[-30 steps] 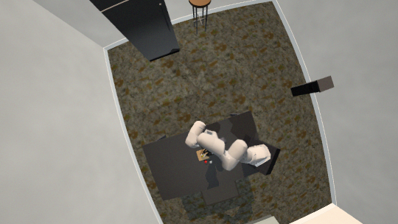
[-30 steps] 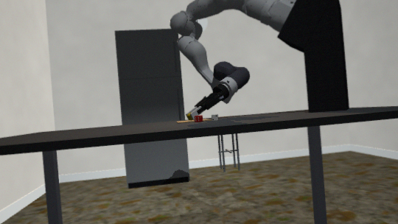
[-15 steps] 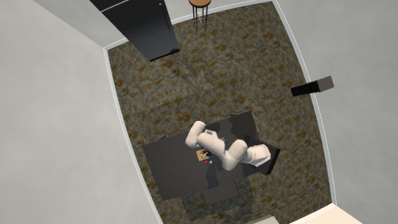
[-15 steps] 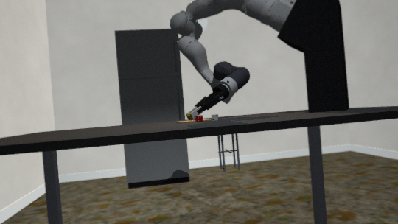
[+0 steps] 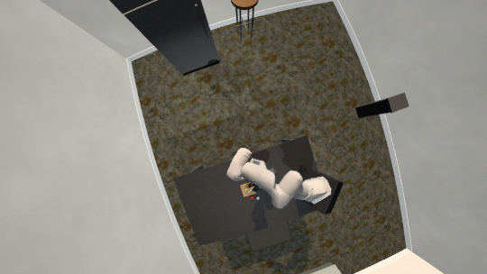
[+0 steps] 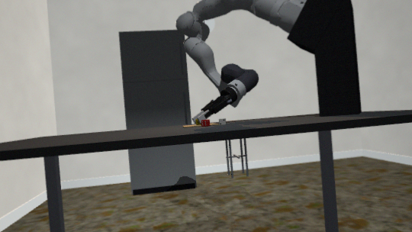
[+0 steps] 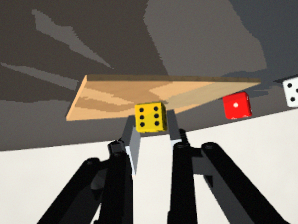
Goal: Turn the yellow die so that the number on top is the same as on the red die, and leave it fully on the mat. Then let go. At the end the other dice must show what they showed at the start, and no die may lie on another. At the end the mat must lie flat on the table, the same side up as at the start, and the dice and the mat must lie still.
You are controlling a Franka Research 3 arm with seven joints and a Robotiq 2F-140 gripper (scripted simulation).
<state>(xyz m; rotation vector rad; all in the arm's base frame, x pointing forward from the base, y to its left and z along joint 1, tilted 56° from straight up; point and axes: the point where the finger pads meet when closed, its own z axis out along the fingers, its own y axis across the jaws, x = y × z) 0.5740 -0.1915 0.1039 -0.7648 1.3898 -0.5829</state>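
The yellow die is 20 mm below my hand and 10 mm ahead of it. Also, from my hand: white die 140 mm to the left, 20 mm below; red die 100 mm to the left, 40 mm ahead, 20 mm below; tan mat 40 mm below, 10 mm ahead.
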